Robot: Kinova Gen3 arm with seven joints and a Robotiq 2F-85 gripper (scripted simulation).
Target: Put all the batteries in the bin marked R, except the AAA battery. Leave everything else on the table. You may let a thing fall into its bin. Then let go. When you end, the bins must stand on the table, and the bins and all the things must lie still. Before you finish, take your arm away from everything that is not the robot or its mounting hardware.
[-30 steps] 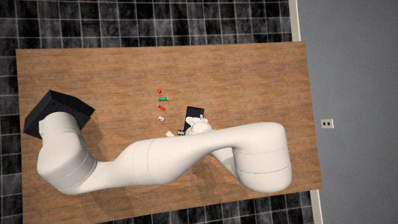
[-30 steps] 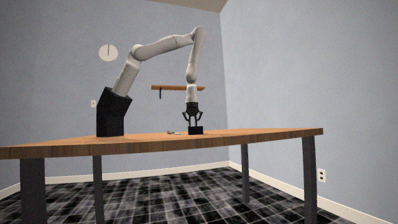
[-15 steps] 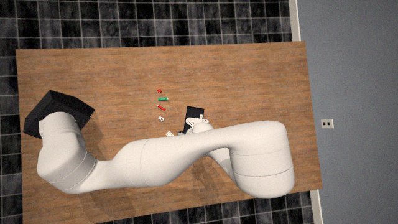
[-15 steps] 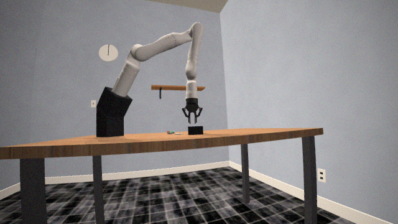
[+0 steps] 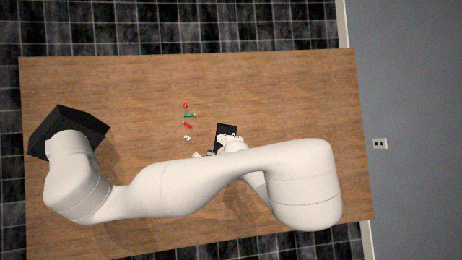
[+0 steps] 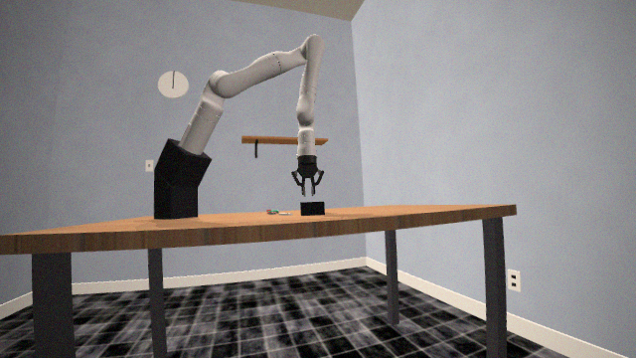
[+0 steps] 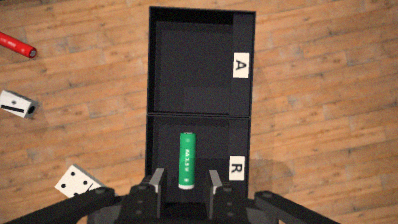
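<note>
My gripper is now 25 cm to the right of the red die, 8 cm above it and 7 cm past it. From my hand the other things lie so: tiny white thing (12 cm to the left, 11 cm behind, 8 cm below); then flat white item (10 cm behind, 8 cm below, 2 cm to the left); then black bin (7 cm below, 1 cm ahead).
</note>
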